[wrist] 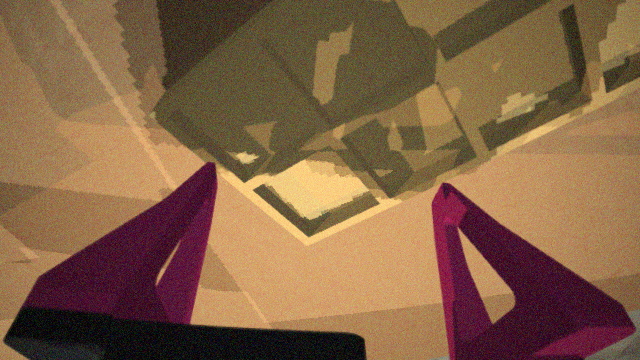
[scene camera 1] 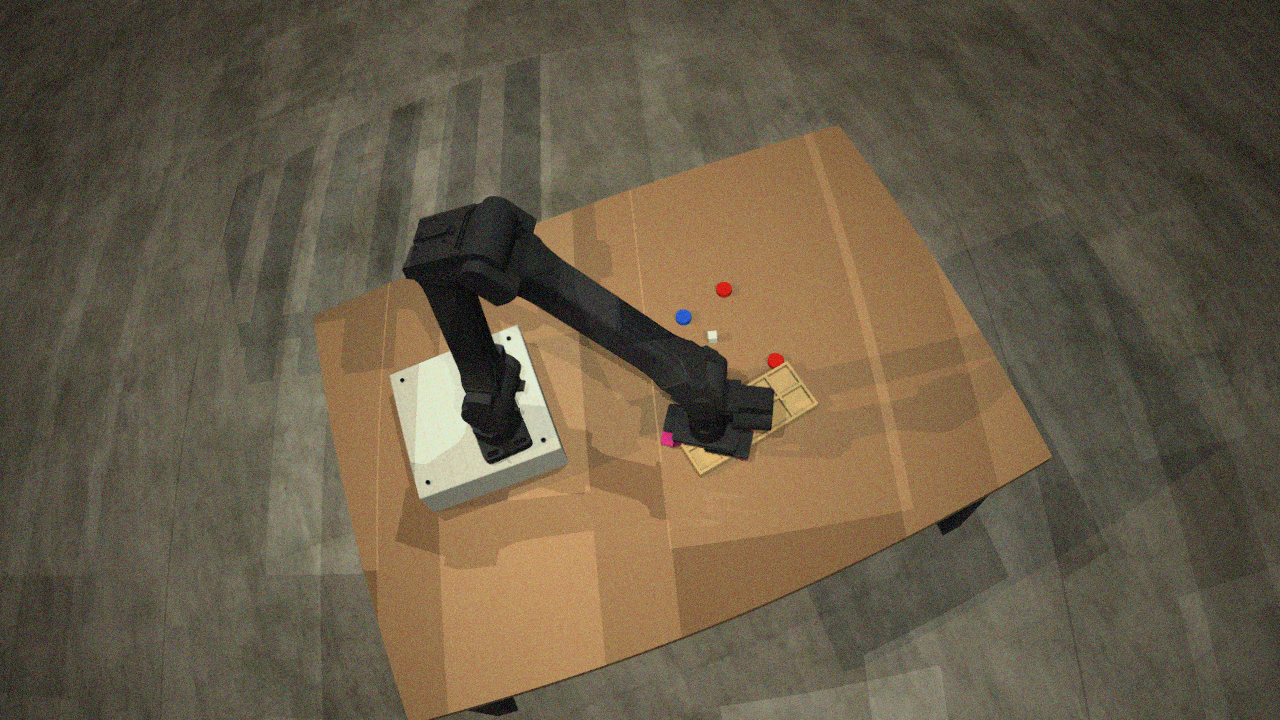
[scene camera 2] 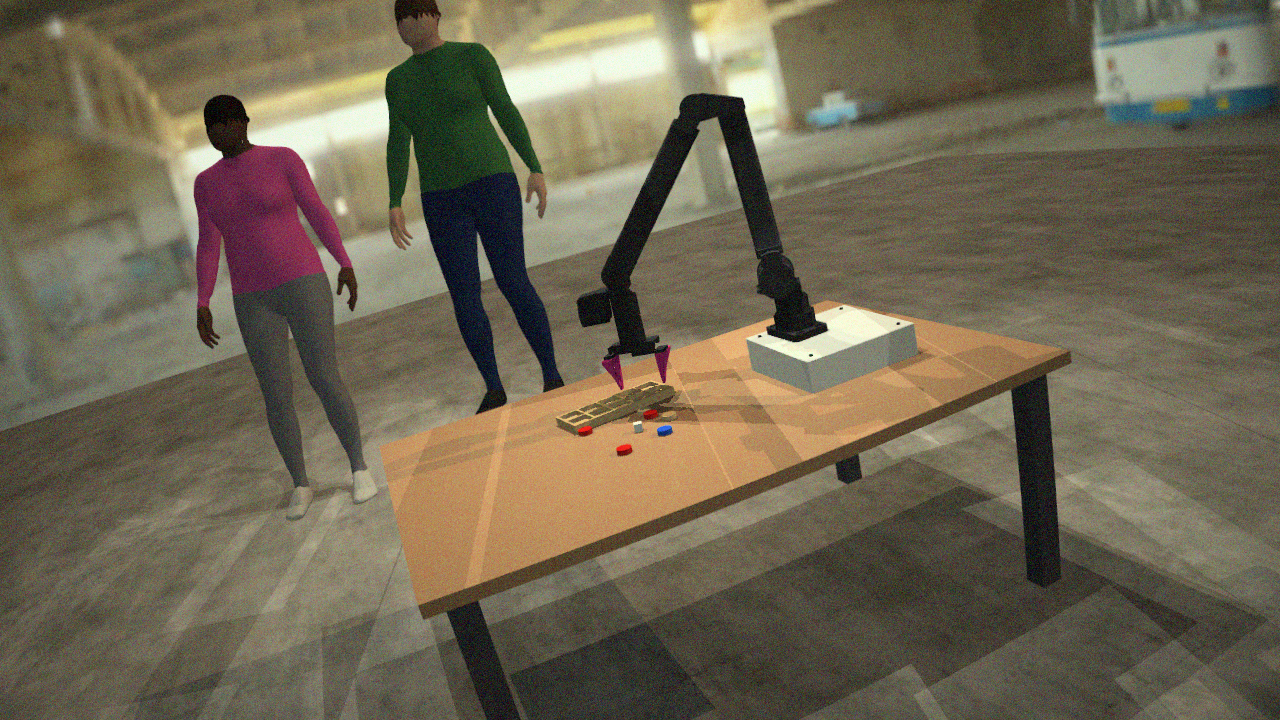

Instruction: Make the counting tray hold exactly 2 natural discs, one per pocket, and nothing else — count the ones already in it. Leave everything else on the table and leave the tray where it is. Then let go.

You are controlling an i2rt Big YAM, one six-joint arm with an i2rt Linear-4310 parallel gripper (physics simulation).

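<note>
The wooden counting tray [scene camera 1: 795, 399] [scene camera 2: 588, 414] [wrist: 307, 239] lies on the table, partly hidden by my arm in the first scene view. The pockets at its far right end, and the lit corner pocket in the wrist view, show no disc; shadow makes the others hard to read. My gripper [scene camera 1: 707, 445] [scene camera 2: 642, 385] [wrist: 330, 183] is open and empty, above the tray's end nearer the arm base. A natural disc [scene camera 2: 667, 415] lies on the table beside the tray in the second scene view. I cannot clearly tell a second natural disc.
Near the tray are red discs [scene camera 1: 723, 289] [scene camera 1: 776, 360] [scene camera 2: 623, 449] [scene camera 2: 585, 430] [scene camera 2: 650, 414], a blue disc [scene camera 1: 682, 317] [scene camera 2: 664, 430] and a small white cube [scene camera 1: 712, 335] [scene camera 2: 637, 427]. One red disc is close against the tray's edge. The white base box [scene camera 1: 438, 411] [scene camera 2: 787, 366] carries the arm.
</note>
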